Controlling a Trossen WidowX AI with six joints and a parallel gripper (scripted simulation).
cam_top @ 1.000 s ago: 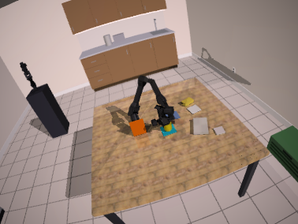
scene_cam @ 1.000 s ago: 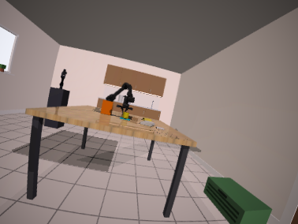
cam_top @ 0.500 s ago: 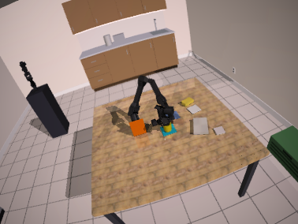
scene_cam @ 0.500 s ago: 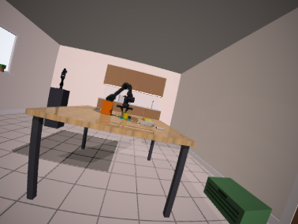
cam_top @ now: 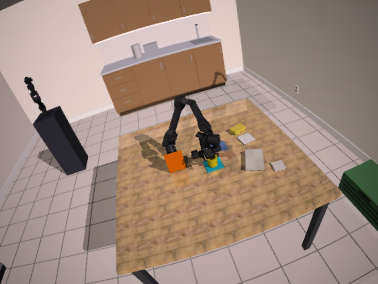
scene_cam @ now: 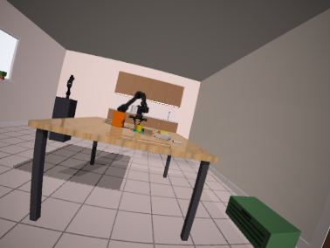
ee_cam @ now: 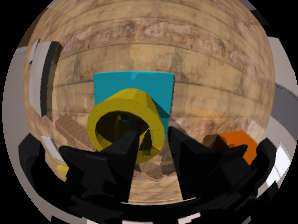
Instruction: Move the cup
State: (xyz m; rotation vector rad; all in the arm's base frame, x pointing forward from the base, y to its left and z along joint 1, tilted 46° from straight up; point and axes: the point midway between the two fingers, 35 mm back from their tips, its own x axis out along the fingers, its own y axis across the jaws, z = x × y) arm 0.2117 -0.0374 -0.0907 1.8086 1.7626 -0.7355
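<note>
My gripper tip is now 20 mm short of the yellow cup and 10 mm above it. Round my gripper tip: blue pad (130 mm ahead, 150 mm to the left, 60 mm below); then cyan pad (30 mm ahead, 60 mm below); then wooden stick (80 mm ahead, 80 mm to the left, 40 mm below).
</note>
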